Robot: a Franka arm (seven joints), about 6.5 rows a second.
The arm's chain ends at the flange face. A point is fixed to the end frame.
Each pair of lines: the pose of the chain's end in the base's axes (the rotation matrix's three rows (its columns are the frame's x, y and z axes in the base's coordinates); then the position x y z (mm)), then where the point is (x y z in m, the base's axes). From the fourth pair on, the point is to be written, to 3 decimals.
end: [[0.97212, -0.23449, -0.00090], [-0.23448, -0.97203, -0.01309], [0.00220, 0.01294, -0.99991]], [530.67, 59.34, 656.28]
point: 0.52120 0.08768 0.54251
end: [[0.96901, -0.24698, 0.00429], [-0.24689, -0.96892, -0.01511], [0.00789, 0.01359, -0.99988]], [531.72, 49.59, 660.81]
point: 0.52322 0.07782 0.54693
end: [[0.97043, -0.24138, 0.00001], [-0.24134, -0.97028, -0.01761], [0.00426, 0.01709, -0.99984]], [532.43, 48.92, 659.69]
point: 0.52328 0.07681 0.54578
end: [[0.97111, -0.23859, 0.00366], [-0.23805, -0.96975, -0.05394], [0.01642, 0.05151, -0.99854]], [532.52, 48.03, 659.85]
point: 0.524 0.072 0.545
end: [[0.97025, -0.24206, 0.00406], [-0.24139, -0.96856, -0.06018], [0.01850, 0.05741, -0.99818]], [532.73, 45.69, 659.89]
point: 0.524 0.069 0.545
